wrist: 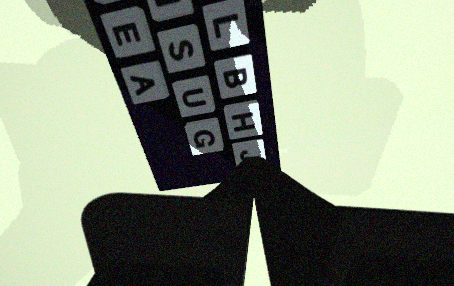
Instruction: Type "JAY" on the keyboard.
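Note:
A dark keyboard with grey lettered keys runs from the top edge down to the middle of the wrist view, its letters turned sideways. The J key is at the near right corner, partly hidden by the fingertips. The A key is at the left edge of the keyboard, above a bare dark stretch. A Y key does not show. My gripper is shut and empty. Its black tips overlap the lower part of the J key in this view; whether they touch it I cannot tell.
Beside J is the H key, then the B key and the L key. The G key, U key and S key form the middle row. The E key is above A. Shadows fall on the pale surface.

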